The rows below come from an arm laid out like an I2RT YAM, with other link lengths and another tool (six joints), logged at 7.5 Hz.
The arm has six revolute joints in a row. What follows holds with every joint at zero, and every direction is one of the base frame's.
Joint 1 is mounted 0.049 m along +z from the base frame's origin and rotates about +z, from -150 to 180 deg.
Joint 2 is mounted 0.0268 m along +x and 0.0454 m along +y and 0.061 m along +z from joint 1 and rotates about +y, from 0 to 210 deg.
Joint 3 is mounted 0.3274 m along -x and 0.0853 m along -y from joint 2 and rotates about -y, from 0 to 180 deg.
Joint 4 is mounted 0.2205 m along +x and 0.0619 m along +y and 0.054 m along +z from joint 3 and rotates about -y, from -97 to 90 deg.
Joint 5 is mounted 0.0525 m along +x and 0.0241 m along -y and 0.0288 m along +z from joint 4 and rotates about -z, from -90 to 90 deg.
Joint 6 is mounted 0.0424 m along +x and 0.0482 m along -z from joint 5 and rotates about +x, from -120 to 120 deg.
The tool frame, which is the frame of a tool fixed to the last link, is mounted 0.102 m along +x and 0.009 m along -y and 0.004 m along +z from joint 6; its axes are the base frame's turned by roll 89.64, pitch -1.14 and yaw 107.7 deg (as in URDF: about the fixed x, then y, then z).
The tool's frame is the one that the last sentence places.
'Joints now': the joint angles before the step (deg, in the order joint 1, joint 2, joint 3, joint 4, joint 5, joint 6). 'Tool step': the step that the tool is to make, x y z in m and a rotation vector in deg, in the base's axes. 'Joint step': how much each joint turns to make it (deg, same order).
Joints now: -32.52, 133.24, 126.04, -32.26, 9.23, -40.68
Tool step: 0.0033, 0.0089, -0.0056, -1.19, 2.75, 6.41
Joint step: 0.00, -0.43, -1.56, 0.25, -3.33, -6.06
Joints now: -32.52, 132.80, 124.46, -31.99, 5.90, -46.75
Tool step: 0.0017, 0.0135, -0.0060, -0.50, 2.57, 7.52
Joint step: 0.00, -0.86, -2.18, -0.18, -4.49, -6.31
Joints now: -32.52, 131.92, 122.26, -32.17, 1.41, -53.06
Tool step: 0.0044, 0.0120, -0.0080, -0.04, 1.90, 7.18
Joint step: 0.00, 0.25, -0.55, -0.87, -4.57, -5.64
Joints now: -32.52, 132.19, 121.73, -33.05, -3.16, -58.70
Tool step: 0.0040, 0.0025, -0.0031, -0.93, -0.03, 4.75
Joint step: -0.43, 0.43, -0.18, 0.79, -3.24, -4.13
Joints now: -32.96, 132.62, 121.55, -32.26, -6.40, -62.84
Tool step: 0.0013, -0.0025, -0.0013, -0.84, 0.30, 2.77
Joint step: -0.61, 0.78, 1.20, -0.59, -1.86, -2.98
